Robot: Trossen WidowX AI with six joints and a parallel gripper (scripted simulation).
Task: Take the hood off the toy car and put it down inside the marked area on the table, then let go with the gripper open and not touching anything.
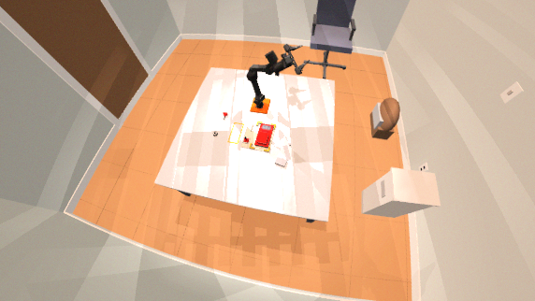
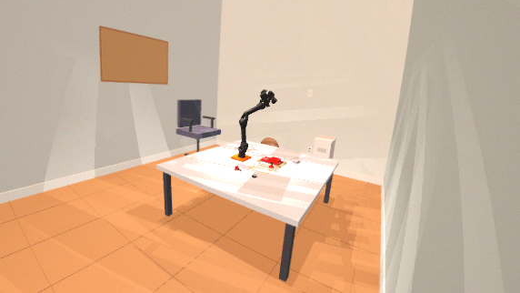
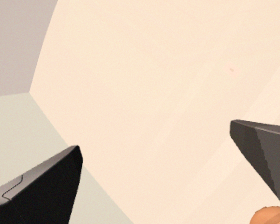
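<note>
Now: gripper tip 630 mm above the red hood, 260 mm short of it and 220 mm to the left of it. Also, from my gripper tip: dark wheel: 660 mm below, 620 mm to the right, 300 mm ahead.
</note>
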